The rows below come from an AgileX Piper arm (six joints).
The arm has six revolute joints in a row. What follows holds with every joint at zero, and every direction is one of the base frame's. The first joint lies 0.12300 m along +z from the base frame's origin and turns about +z. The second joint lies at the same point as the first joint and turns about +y. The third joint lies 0.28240 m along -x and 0.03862 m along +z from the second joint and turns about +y. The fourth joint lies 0.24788 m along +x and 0.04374 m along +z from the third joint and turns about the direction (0.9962, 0, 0.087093). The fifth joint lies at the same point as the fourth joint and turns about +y. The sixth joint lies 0.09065 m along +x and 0.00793 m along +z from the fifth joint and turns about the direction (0.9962, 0, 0.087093). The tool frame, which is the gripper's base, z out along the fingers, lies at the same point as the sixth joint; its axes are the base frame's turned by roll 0.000, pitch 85.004 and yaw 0.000 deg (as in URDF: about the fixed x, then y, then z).
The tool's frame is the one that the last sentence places.
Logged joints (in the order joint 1, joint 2, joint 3, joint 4, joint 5, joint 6), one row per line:
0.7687 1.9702 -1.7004 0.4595 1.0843 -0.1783
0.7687 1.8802 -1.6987 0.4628 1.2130 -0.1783
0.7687 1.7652 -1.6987 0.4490 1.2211 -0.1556
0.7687 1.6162 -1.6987 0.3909 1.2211 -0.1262
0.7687 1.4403 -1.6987 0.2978 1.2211 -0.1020
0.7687 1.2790 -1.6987 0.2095 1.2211 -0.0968
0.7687 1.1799 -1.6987 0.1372 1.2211 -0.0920
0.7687 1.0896 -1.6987 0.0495 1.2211 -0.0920
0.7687 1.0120 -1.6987 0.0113 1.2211 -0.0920
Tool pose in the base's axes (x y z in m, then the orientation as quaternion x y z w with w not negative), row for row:
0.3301 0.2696 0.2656 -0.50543 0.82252 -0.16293 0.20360
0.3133 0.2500 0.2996 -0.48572 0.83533 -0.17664 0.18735
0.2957 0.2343 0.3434 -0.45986 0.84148 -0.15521 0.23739
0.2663 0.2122 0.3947 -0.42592 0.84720 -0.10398 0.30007
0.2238 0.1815 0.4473 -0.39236 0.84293 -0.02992 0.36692
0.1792 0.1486 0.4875 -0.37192 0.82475 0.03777 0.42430
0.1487 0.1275 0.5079 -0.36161 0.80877 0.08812 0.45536
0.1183 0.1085 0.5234 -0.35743 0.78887 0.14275 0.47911
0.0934 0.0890 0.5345 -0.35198 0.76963 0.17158 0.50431
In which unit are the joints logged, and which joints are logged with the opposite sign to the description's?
The joints are logged in radians. Opposite sign: joint 4.
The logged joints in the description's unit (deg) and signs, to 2 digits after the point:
44.04 112.88 -97.43 -26.33 62.13 -10.22
44.04 107.73 -97.33 -26.52 69.50 -10.22
44.04 101.14 -97.33 -25.73 69.96 -8.92
44.04 92.60 -97.33 -22.40 69.96 -7.23
44.04 82.52 -97.33 -17.06 69.96 -5.84
44.04 73.28 -97.33 -12.00 69.96 -5.55
44.04 67.60 -97.33 -7.86 69.96 -5.27
44.04 62.43 -97.33 -2.84 69.96 -5.27
44.04 57.98 -97.33 -0.65 69.96 -5.27

